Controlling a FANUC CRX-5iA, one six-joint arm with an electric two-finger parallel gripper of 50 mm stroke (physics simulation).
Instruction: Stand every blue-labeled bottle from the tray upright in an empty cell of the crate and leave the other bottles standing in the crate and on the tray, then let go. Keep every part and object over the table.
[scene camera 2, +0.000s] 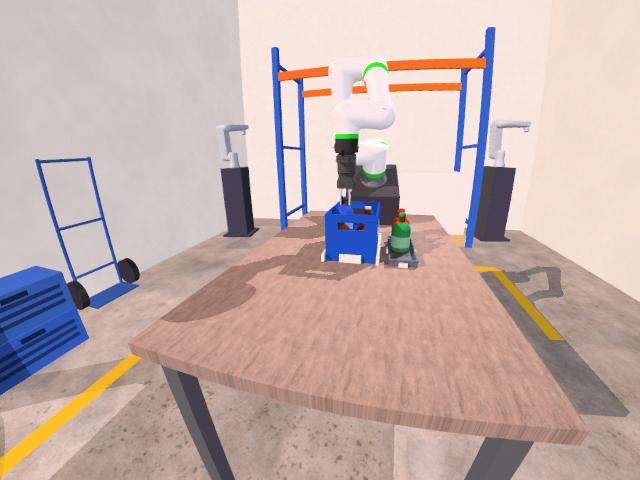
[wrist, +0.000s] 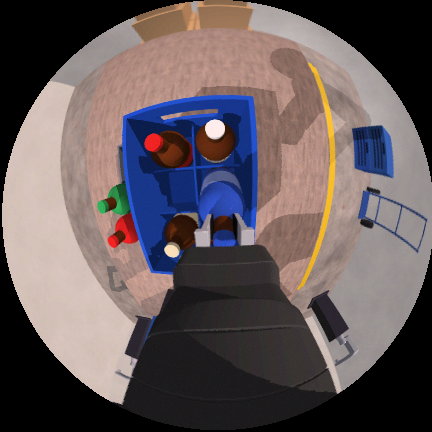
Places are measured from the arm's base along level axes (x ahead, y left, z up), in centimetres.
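Pixels of known places: gripper, fingertip midpoint: (scene camera 2: 345, 204) (wrist: 222, 221); arm's base, origin of the base link: (scene camera 2: 373, 179).
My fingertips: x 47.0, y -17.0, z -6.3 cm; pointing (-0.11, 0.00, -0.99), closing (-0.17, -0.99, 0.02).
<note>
For each thing: its top centre in the pictures, then the offset to it from my fingertips. "*": a spot on its surface instead. Level surfaces: height alone.
- blue-labeled bottle, middle of its top: (wrist: 224, 221) (scene camera 2: 344, 197) dz +3.3, dx +1.3, dy -0.2 cm
- blue crate, middle of its top: (wrist: 186, 198) (scene camera 2: 355, 207) dz -0.5, dx +4.0, dy +4.1 cm
- white cap, middle of its top: (wrist: 214, 127) dz -1.7, dx +12.4, dy -1.5 cm
- cream cap, middle of its top: (wrist: 171, 250) dz -1.7, dx -4.4, dy +9.8 cm
- green bottle, middle of its top: (wrist: 100, 207) (scene camera 2: 402, 212) dz -2.0, dx +6.6, dy +22.2 cm
- red bottle, middle of its top: (wrist: 111, 242) dz -2.0, dx -1.0, dy +23.6 cm
- tray, surface spot: (scene camera 2: 412, 262) * dz -16.1, dx +21.9, dy +23.4 cm
- wooden table, its level: dz -18.0 cm
My gripper (scene camera 2: 345, 198) (wrist: 222, 221) is shut on the brown neck of the blue-labeled bottle (scene camera 2: 345, 210) (wrist: 221, 197). Its body is partly down inside the blue crate (scene camera 2: 351, 248) (wrist: 255, 150), in the right column of the wrist view, around the middle cell. Whether its base touches the floor is hidden. Brown bottles with a red cap (wrist: 172, 150), a white cap (wrist: 215, 142) and a cream cap (wrist: 180, 232) stand in other cells. The middle-left cell is empty; the bottom-right one is mostly hidden. A green bottle (scene camera 2: 400, 237) (wrist: 119, 198) and a red bottle (wrist: 126, 230) stand on the tray (scene camera 2: 412, 262).
The tray stands close beside the crate, on the right in the scene view. Crate walls and dividers surround the held bottle closely. The wooden table (scene camera 2: 330, 330) carries both, and the robot's dark base (scene camera 2: 385, 201) stands behind them.
</note>
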